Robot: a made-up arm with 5 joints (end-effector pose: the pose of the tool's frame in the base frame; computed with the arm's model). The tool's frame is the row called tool. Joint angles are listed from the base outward.
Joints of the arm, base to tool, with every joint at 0 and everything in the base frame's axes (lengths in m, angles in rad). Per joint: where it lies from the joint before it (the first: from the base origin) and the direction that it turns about. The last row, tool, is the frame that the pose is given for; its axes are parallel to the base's.
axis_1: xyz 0 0 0.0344 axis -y
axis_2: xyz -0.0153 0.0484 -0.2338 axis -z
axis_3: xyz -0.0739 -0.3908 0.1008 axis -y
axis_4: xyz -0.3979 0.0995 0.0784 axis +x
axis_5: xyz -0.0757 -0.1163 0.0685 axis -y
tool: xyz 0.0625 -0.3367 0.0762
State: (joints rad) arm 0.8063 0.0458 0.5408 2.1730 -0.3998
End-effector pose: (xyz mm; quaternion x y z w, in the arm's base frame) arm 295.3 -70.3 -582.7 0.5717 -0.2325 0.6681 0.4156
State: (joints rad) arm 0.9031 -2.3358 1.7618 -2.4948 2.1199
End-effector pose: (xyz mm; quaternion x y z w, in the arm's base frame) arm 630.1 -212.0 -374.7 0.0667 0.7893 0.0763 0.6055
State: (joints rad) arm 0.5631 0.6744 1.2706 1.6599 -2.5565
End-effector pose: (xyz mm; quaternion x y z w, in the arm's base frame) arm 336.4 -210.0 -586.3 -0.2288 0.2401 0.4305 0.8394
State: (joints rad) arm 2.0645 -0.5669 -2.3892 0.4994 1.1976
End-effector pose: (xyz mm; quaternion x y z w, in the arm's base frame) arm -507.6 -431.4 501.3 -0.0988 -0.4590 -0.1792 0.8646
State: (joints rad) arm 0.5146 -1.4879 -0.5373 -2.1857 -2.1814
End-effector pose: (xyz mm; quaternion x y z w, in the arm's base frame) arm -227.7 -175.7 473.3 -0.6195 -0.2060 -0.5903 0.4747
